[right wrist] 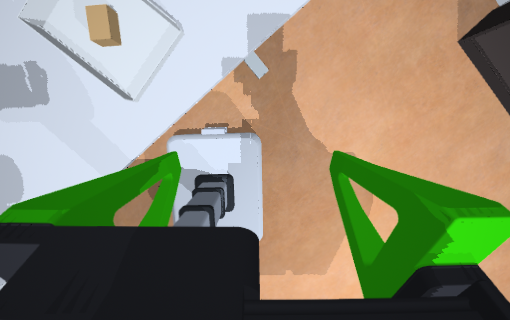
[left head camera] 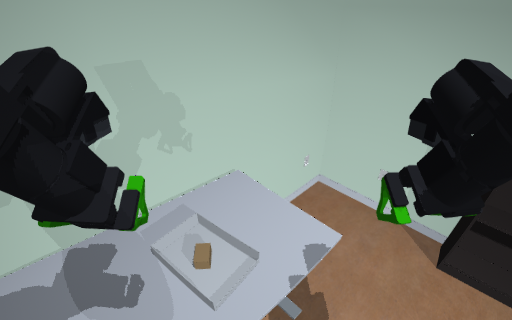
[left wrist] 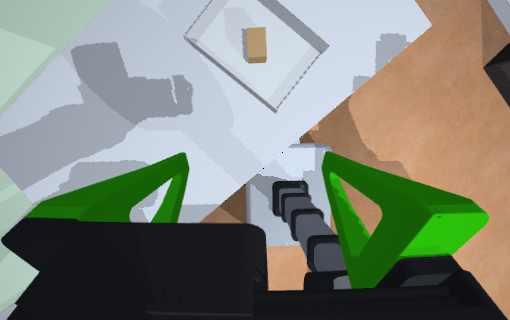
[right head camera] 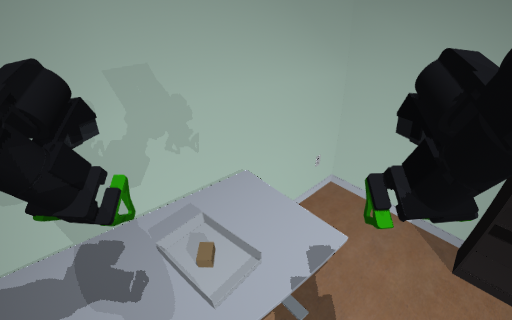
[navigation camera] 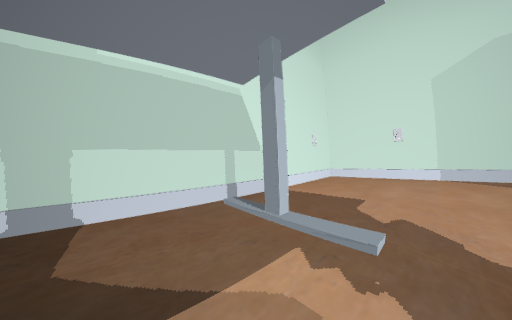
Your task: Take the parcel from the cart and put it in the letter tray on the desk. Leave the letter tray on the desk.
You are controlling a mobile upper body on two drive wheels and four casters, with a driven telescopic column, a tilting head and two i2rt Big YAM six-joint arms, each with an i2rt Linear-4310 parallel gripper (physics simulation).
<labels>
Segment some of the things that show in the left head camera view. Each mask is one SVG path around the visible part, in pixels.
The left gripper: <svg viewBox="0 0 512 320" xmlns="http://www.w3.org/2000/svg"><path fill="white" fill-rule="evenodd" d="M22 199L35 205L31 217L33 220L38 221L40 227L52 228L73 224L88 229L135 231L139 226L148 222L149 216L145 202L145 179L142 176L129 176L127 189L123 190L119 210L116 211L114 202L118 187L122 187L125 174L118 167L107 167L100 192L97 193L66 172L67 155L59 147L62 153L62 164L53 182L38 195Z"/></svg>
The right gripper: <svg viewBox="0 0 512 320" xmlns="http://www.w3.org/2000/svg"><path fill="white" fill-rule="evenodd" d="M496 187L477 181L472 176L467 176L465 173L467 167L463 160L460 160L461 146L459 146L455 152L458 167L430 187L426 186L417 165L409 165L399 172L387 173L381 180L381 196L376 214L378 220L398 225L411 223L406 207L409 202L403 188L411 187L416 198L413 204L417 215L420 217L425 215L439 215L444 218L474 216L483 212L482 208L485 204L481 195ZM389 199L392 208L390 211L391 214L384 214L383 210Z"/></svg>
A grey letter tray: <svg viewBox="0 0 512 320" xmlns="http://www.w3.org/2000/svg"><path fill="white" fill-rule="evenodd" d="M196 212L150 246L155 257L209 307L216 311L259 263L259 251ZM196 243L211 243L211 269L195 269L193 261Z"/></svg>
</labels>
